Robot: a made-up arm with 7 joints. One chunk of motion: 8 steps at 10 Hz.
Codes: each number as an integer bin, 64 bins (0 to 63) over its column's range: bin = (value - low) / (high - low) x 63, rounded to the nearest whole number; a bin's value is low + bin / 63 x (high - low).
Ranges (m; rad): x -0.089..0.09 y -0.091..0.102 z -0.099..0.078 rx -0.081..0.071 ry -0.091..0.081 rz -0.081..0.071
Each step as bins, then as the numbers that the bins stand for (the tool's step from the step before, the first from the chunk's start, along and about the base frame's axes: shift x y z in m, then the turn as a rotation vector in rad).
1 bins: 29 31 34 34 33 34
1 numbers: -0.00660 0.00397 -0.00348 0.00103 -0.00090 0.00103
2 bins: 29 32 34 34 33 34
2 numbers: -0.00660 0.00703 -0.00348 0.00103 -0.00090 0.00103
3 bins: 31 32 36 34 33 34
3 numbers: -0.00092 0.00703 0.00214 0.00103 -0.00090 0.00103
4 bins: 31 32 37 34 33 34
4 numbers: -0.00092 0.00703 0.00495 0.00103 -0.00090 0.00103
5 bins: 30 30 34 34 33 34
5 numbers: -0.00376 0.00090 -0.00348 0.00103 -0.00090 0.00103
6 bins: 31 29 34 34 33 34
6 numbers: -0.00092 -0.00216 -0.00348 0.00103 -0.00090 0.00103
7 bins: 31 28 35 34 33 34
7 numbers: -0.00092 -0.00522 -0.00067 0.00103 -0.00090 0.00103
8 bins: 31 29 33 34 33 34
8 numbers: -0.00092 -0.00216 -0.00629 0.00103 -0.00090 0.00103
